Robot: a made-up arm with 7 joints.
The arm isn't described. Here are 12 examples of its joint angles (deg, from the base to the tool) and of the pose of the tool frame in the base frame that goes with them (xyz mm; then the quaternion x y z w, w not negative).
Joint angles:
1: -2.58 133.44 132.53 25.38 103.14 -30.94 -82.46
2: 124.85 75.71 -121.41 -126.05 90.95 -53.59 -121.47
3: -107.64 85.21 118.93 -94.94 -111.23 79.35 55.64
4: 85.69 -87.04 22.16 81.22 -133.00 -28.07 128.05
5: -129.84 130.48 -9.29 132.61 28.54 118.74 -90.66
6: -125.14 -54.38 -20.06 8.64 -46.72 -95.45 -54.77
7: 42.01 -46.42 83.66 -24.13 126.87 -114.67 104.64
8: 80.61 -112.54 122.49 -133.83 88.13 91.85 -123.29
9: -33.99 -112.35 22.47 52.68 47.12 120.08 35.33
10: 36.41 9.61 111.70 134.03 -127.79 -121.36 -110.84
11: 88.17 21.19 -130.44 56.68 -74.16 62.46 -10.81
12: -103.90 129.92 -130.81 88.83 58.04 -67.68 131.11
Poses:
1: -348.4 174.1 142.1 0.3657 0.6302 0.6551 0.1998
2: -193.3 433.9 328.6 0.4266 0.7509 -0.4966 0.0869
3: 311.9 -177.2 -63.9 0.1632 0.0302 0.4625 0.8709
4: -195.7 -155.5 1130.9 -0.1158 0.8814 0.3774 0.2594
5: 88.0 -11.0 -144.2 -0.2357 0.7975 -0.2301 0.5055
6: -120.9 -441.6 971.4 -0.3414 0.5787 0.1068 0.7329
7: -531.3 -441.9 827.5 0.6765 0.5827 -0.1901 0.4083
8: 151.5 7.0 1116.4 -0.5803 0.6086 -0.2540 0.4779
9: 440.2 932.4 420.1 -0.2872 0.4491 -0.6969 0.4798
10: 24.8 -875.3 119.5 -0.5564 -0.1925 0.5471 0.5950
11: -147.5 351.6 -179.6 0.9631 -0.0711 0.1120 0.2342
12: 939.9 -822.3 204.0 -0.2981 -0.3157 0.7648 0.4760
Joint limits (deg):
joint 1: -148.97..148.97
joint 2: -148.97..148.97
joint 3: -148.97..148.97
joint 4: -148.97..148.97
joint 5: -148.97..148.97
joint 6: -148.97..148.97
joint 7: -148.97..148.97
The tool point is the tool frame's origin. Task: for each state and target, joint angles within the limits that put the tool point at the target. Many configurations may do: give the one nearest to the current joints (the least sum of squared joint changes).
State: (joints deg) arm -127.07 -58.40 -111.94 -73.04 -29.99 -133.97 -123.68
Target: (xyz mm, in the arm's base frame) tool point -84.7 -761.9 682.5
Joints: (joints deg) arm -105.03 -61.84 -83.11 -73.50 -19.90 -148.27 -117.20
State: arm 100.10 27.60 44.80 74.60 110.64 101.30 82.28
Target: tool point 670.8 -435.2 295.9
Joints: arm 108.80 36.87 45.62 74.25 124.49 101.83 68.24
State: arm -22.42 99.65 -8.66 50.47 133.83 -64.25 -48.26
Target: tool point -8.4 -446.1 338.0
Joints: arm -33.29 89.05 8.11 23.24 126.39 -52.06 -45.55
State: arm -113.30 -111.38 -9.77 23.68 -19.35 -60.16 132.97
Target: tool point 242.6 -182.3 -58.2
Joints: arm -99.83 -114.72 7.12 -13.08 -27.66 -60.90 115.62
